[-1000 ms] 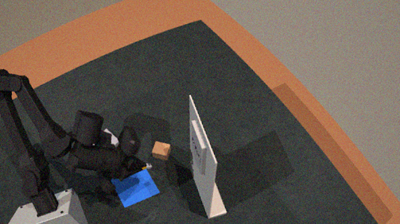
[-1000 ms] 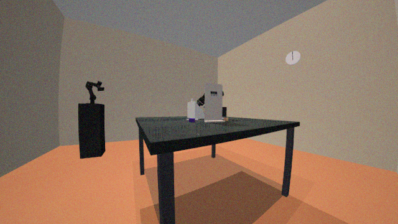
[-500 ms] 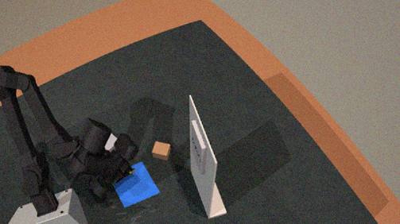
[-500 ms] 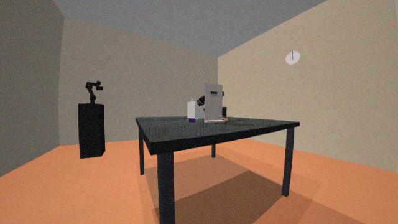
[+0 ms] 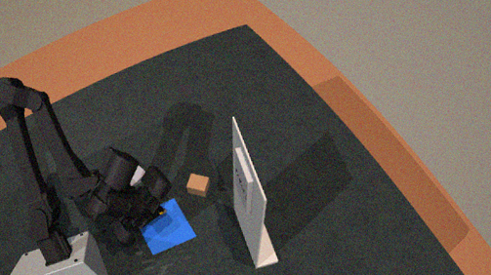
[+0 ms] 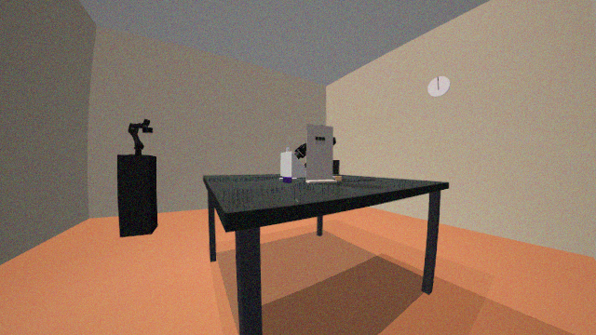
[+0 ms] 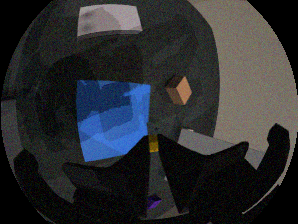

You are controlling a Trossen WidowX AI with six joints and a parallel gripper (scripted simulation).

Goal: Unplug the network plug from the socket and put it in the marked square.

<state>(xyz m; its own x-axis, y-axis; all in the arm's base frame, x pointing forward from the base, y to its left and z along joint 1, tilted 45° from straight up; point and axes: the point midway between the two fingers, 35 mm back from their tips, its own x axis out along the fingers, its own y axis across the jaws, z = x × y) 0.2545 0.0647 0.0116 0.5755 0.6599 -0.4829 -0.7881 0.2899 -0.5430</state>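
Now: gripper tip 1 cm past the blue marked square and 7 cm above it. Also, from my gripper tip: network plug: right at my gripper tip; white panel: 16 cm ahead, 11 cm to the right, 8 cm above.
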